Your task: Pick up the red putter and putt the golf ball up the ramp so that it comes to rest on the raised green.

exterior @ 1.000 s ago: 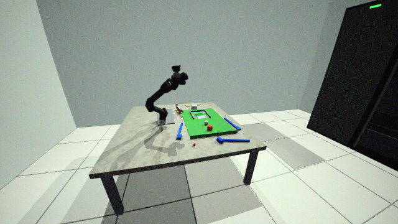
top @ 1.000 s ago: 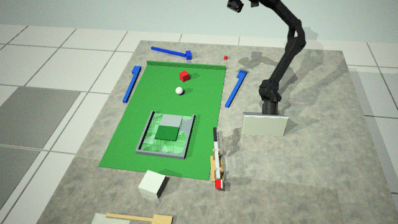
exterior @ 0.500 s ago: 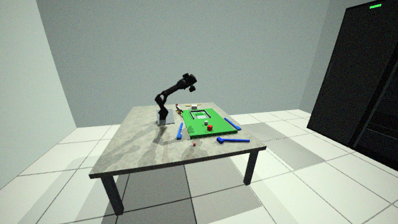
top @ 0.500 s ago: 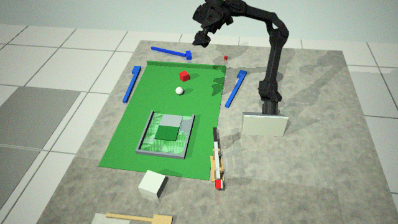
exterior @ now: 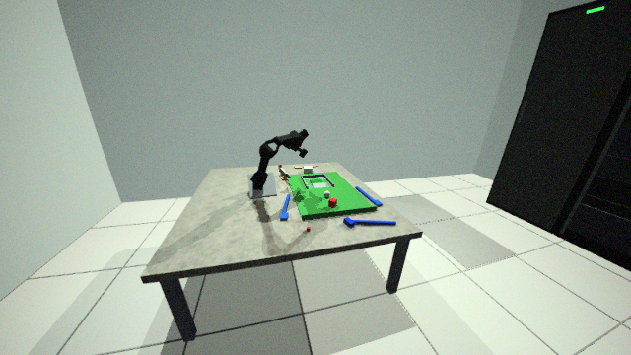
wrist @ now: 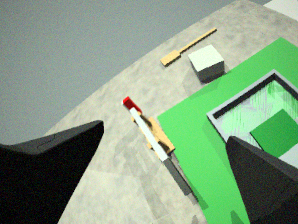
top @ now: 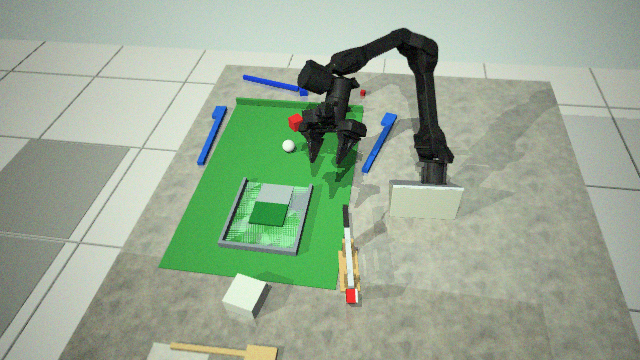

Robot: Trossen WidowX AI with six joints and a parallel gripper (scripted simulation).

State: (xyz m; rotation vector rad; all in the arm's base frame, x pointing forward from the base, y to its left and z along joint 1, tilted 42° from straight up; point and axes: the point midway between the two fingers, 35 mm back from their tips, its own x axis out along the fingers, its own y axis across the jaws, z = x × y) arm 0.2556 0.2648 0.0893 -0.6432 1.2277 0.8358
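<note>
Right now the red putter is 80 mm behind my gripper tip, 110 mm to the left of it and 200 mm below it. Round my gripper tip: white block 150 mm ahead, 260 mm to the left, 240 mm below; then white golf ball 190 mm ahead, 290 mm to the right, 230 mm below; then wooden stand 80 mm behind, 130 mm to the left, 220 mm below.
</note>
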